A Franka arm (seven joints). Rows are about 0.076 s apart.
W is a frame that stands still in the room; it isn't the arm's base.
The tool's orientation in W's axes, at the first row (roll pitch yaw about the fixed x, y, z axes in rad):
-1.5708 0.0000 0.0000
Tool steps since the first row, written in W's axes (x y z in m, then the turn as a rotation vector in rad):
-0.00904 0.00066 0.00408 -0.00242 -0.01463 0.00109
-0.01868 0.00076 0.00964 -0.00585 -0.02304 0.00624
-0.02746 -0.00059 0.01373 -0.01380 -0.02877 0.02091
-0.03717 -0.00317 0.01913 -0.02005 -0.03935 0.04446
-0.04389 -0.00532 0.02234 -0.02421 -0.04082 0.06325
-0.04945 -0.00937 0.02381 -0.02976 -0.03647 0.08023
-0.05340 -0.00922 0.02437 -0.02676 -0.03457 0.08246
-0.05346 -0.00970 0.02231 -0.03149 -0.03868 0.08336
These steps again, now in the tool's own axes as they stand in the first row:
-0.00904 -0.00408 0.00066 -0.00242 -0.00109 -0.01463
-0.01868 -0.00964 0.00076 -0.00585 -0.00624 -0.02304
-0.02746 -0.01373 -0.00059 -0.01380 -0.02091 -0.02877
-0.03717 -0.01913 -0.00317 -0.02005 -0.04446 -0.03935
-0.04389 -0.02234 -0.00532 -0.02421 -0.06325 -0.04082
-0.04945 -0.02381 -0.00937 -0.02976 -0.08023 -0.03647
-0.05340 -0.02437 -0.00922 -0.02676 -0.08246 -0.03457
-0.05346 -0.02231 -0.00970 -0.03149 -0.08336 -0.03868

